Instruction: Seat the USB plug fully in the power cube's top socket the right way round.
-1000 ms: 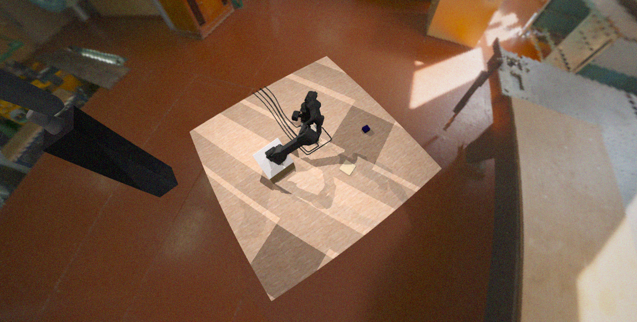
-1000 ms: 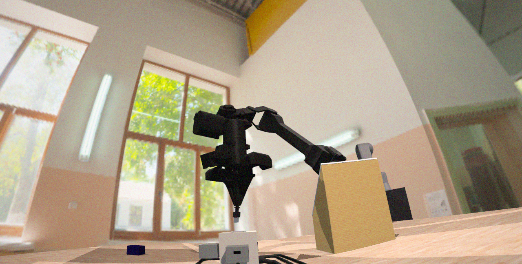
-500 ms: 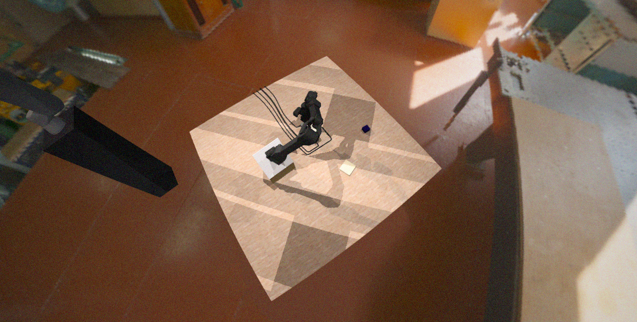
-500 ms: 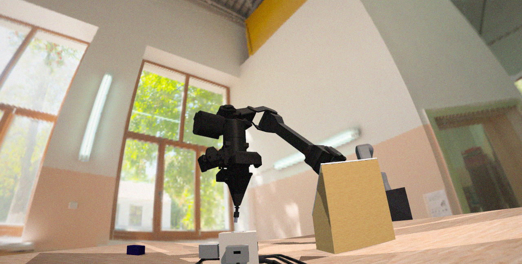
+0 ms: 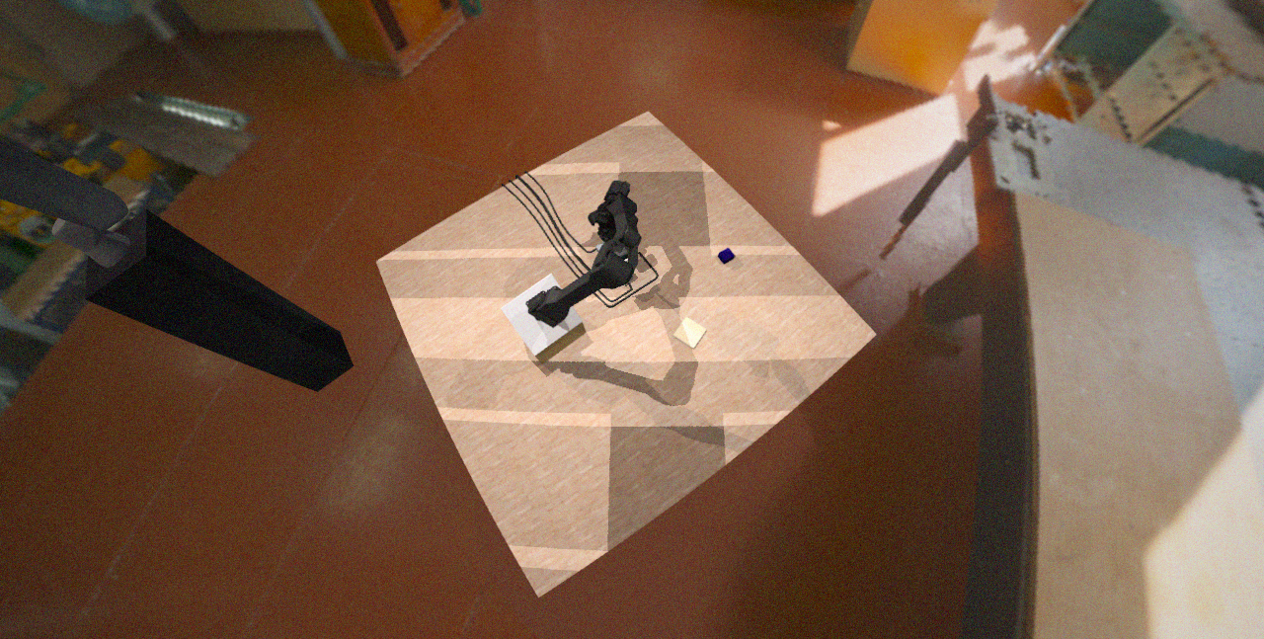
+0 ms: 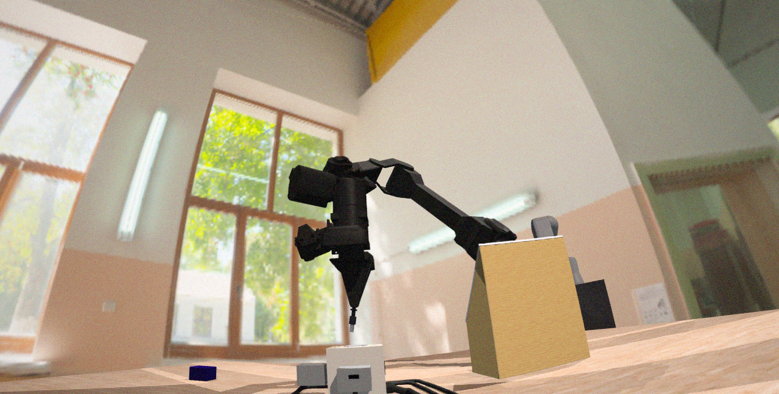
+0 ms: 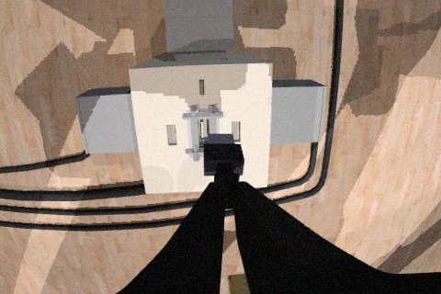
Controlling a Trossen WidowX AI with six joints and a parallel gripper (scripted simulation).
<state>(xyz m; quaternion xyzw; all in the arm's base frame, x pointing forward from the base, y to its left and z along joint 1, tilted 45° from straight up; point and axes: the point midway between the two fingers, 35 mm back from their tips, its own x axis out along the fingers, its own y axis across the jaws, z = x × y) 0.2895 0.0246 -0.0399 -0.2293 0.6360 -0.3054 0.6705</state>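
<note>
The black USB plug is 2 cm below my gripper tip. Also, from my gripper tip: flat square pad 33 cm to the right, 13 cm below, 4 cm ahead; blue block 32 cm ahead, 20 cm to the right, 12 cm below.
</note>
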